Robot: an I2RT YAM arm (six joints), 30 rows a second.
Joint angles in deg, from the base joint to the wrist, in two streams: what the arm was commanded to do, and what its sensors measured. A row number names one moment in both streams.
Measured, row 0: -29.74, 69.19, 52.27, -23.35, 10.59, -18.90
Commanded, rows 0 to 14: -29.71, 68.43, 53.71, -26.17, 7.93, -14.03; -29.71, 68.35, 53.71, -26.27, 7.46, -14.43; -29.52, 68.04, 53.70, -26.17, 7.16, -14.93; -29.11, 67.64, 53.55, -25.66, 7.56, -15.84; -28.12, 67.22, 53.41, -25.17, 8.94, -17.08; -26.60, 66.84, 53.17, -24.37, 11.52, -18.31; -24.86, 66.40, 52.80, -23.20, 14.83, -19.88; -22.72, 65.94, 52.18, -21.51, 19.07, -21.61; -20.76, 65.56, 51.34, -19.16, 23.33, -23.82; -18.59, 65.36, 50.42, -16.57, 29.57, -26.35; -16.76, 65.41, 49.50, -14.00, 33.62, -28.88; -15.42, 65.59, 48.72, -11.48, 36.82, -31.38; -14.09, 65.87, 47.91, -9.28, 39.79, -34.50; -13.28, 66.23, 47.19, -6.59, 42.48, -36.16; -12.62, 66.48, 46.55, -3.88, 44.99, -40.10
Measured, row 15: -15.40, 66.72, 49.01, -16.80, 28.05, -27.33
